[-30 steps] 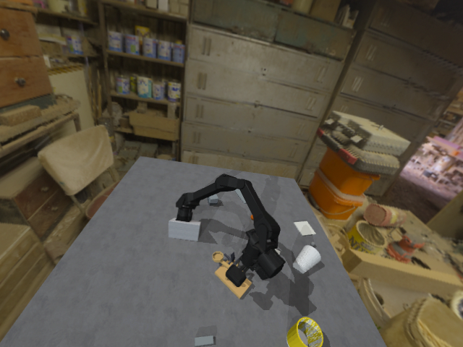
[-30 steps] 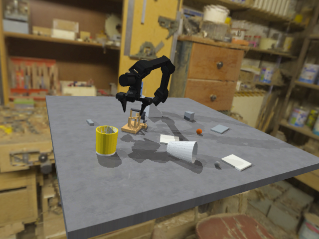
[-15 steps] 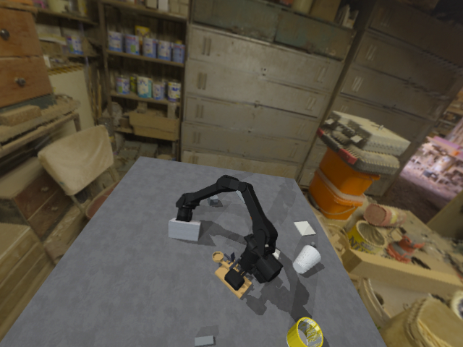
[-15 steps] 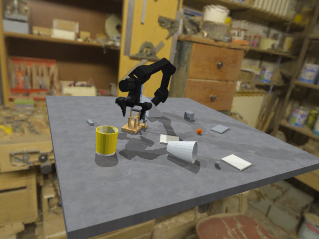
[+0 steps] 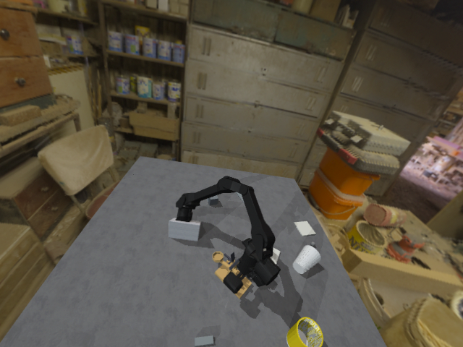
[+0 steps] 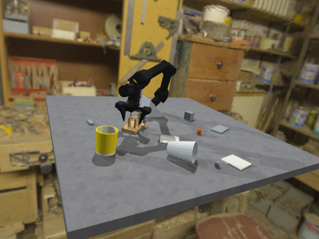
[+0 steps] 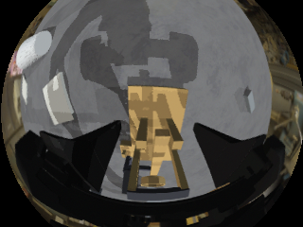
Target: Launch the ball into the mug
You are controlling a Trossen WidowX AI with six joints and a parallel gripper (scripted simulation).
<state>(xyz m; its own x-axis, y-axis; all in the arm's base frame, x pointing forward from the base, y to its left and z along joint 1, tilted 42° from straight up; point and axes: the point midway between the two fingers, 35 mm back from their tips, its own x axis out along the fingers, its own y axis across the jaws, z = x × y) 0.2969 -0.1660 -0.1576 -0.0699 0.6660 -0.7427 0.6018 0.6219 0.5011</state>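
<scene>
The small orange ball is 8 cm ahead of my gripper tip, 39 cm to the left of it and 3 cm below it. The rest, counted from my gripper tip: small grey block: 11 cm behind, 20 cm to the right, 4 cm below; then yellow mug: 22 cm ahead, 17 cm to the right, 1 cm below; then wooden catapult: 5 cm behind, 6 cm to the left, 1 cm above.
</scene>
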